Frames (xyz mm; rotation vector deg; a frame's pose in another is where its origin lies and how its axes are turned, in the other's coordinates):
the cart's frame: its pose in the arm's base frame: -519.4 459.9 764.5 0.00 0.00 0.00
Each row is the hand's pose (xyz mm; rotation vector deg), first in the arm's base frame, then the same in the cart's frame.
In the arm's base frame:
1: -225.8 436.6 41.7 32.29 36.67 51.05
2: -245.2 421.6 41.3 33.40 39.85 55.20
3: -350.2 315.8 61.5 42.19 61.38 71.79
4: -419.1 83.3 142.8 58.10 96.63 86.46
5: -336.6 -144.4 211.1 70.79 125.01 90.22
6: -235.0 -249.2 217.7 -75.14 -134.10 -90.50
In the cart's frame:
1: 293.6 -23.3 -722.8 32.29 36.67 51.05
2: 274.2 -38.3 -723.2 33.40 39.85 55.20
3: 169.2 -144.1 -703.0 42.19 61.38 71.79
4: 100.3 -376.6 -621.7 58.10 96.63 86.46
5: 182.8 -604.3 -553.4 70.79 125.01 90.22
6: 284.4 -709.1 -546.8 -75.14 -134.10 -90.50

